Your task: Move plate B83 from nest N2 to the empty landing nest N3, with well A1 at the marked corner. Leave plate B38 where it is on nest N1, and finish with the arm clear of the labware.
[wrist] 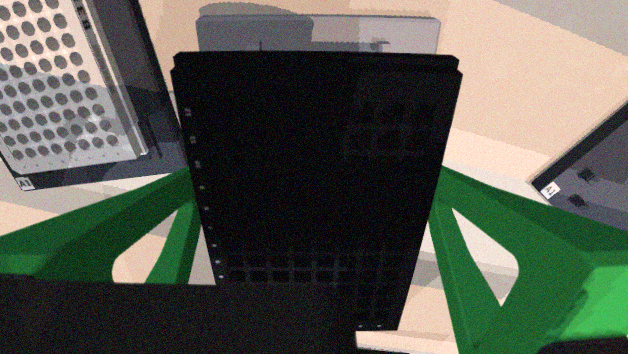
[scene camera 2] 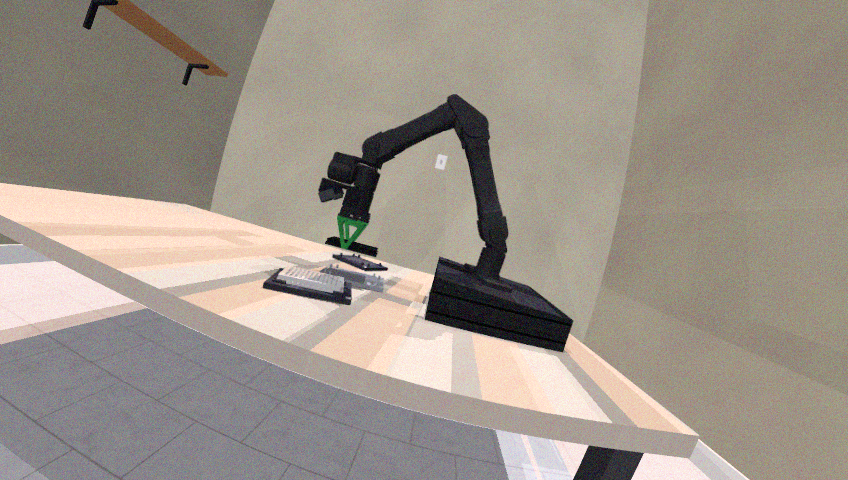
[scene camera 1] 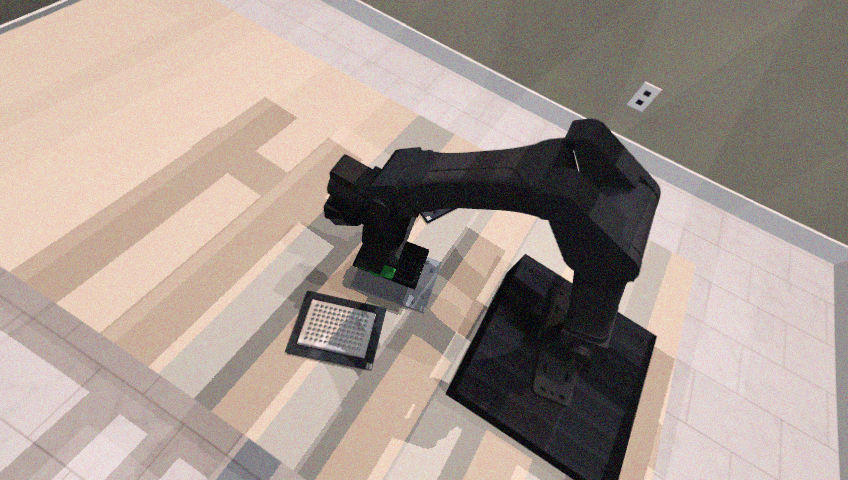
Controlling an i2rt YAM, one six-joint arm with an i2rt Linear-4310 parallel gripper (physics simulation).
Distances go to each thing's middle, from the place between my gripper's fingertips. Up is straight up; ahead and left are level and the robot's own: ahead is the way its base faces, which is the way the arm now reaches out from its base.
I see my gripper 20 mm past the black plate [scene camera 1: 413, 257] and 10 mm below it.
